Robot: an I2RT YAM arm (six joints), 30 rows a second.
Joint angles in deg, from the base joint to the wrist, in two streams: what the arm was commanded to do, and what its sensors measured. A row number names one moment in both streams.
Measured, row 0: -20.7 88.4 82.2 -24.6 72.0 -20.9
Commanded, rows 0 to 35: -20.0 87.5 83.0 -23.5 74.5 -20.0; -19.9 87.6 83.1 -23.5 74.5 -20.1; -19.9 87.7 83.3 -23.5 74.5 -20.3; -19.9 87.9 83.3 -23.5 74.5 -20.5; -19.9 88.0 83.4 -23.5 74.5 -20.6; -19.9 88.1 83.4 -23.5 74.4 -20.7; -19.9 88.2 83.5 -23.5 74.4 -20.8; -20.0 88.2 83.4 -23.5 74.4 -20.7; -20.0 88.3 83.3 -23.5 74.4 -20.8; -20.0 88.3 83.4 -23.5 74.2 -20.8; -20.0 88.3 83.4 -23.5 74.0 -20.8; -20.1 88.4 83.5 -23.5 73.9 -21.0; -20.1 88.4 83.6 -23.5 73.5 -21.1; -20.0 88.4 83.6 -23.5 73.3 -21.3; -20.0 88.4 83.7 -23.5 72.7 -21.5; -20.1 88.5 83.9 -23.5 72.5 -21.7; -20.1 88.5 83.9 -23.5 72.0 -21.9; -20.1 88.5 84.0 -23.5 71.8 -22.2; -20.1 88.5 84.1 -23.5 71.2 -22.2; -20.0 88.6 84.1 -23.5 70.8 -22.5; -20.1 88.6 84.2 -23.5 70.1 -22.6; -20.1 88.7 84.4 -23.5 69.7 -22.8; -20.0 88.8 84.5 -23.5 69.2 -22.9; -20.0 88.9 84.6 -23.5 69.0 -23.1; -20.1 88.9 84.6 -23.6 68.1 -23.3; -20.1 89.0 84.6 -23.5 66.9 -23.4; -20.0 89.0 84.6 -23.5 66.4 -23.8; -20.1 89.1 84.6 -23.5 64.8 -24.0; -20.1 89.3 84.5 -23.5 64.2 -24.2; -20.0 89.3 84.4 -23.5 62.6 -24.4; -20.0 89.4 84.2 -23.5 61.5 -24.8; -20.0 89.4 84.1 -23.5 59.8 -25.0; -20.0 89.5 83.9 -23.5 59.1 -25.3; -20.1 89.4 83.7 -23.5 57.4 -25.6; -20.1 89.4 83.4 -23.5 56.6 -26.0; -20.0 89.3 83.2 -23.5 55.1 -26.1
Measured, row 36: -20.4 89.7 82.2 -24.7 60.8 -24.1
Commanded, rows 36 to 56: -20.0 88.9 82.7 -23.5 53.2 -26.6; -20.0 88.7 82.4 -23.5 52.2 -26.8; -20.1 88.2 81.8 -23.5 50.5 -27.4; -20.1 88.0 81.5 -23.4 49.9 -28.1; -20.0 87.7 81.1 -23.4 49.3 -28.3; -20.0 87.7 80.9 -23.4 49.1 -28.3; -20.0 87.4 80.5 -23.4 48.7 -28.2; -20.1 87.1 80.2 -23.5 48.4 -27.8; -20.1 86.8 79.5 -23.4 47.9 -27.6; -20.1 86.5 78.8 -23.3 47.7 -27.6; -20.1 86.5 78.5 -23.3 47.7 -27.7; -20.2 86.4 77.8 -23.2 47.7 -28.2; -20.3 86.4 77.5 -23.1 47.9 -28.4; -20.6 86.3 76.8 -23.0 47.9 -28.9; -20.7 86.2 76.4 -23.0 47.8 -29.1; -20.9 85.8 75.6 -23.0 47.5 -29.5; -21.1 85.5 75.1 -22.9 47.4 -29.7; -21.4 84.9 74.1 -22.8 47.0 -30.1; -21.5 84.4 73.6 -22.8 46.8 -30.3; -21.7 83.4 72.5 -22.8 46.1 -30.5; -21.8 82.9 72.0 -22.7 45.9 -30.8
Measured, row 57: -21.0 87.7 73.5 -24.5 47.0 -28.7
